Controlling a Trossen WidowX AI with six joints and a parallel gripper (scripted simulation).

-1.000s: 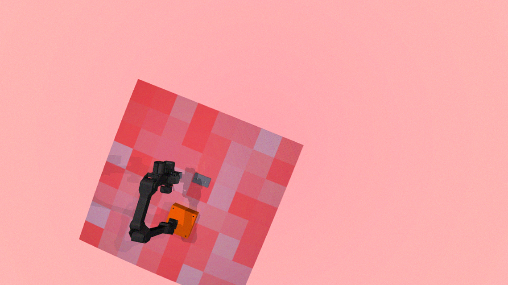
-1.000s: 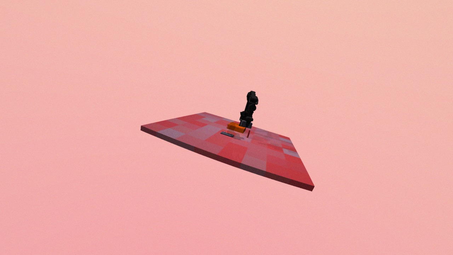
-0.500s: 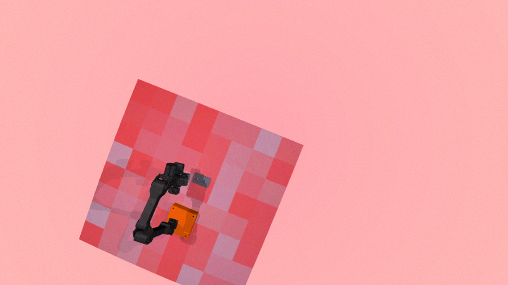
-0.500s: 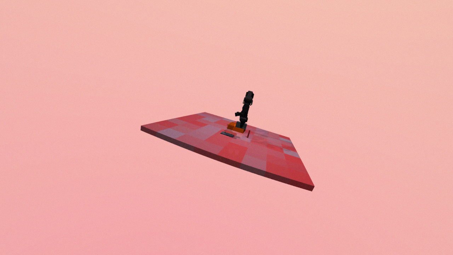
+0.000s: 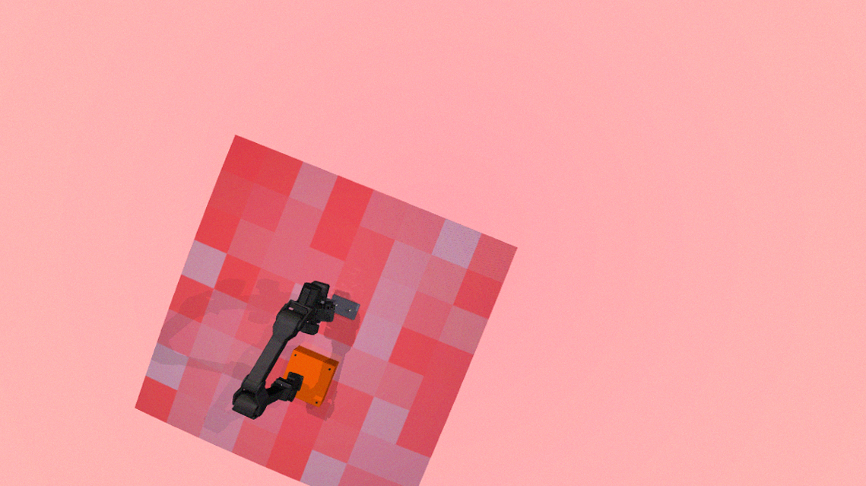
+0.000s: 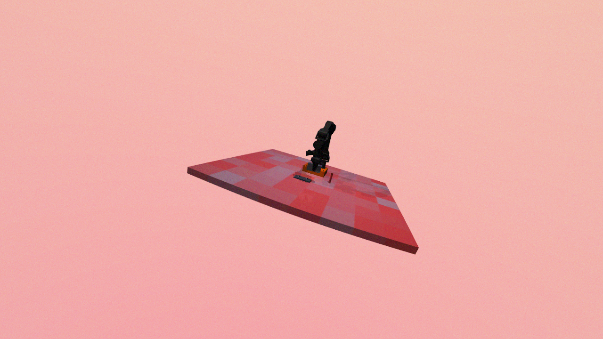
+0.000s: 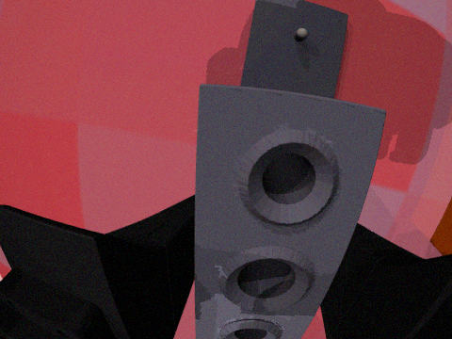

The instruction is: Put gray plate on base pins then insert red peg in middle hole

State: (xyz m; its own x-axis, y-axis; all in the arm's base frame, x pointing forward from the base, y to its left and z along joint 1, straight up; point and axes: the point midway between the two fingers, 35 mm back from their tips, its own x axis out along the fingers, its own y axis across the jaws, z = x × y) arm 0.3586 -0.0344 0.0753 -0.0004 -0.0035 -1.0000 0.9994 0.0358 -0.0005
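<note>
The base lies 20 mm behind my gripper tip, 60 mm to the right of it and 80 mm below it. The rest, counted from my gripper tip: gray plate 30 mm above; red peg 120 mm behind, 130 mm to the left, 50 mm below.
</note>
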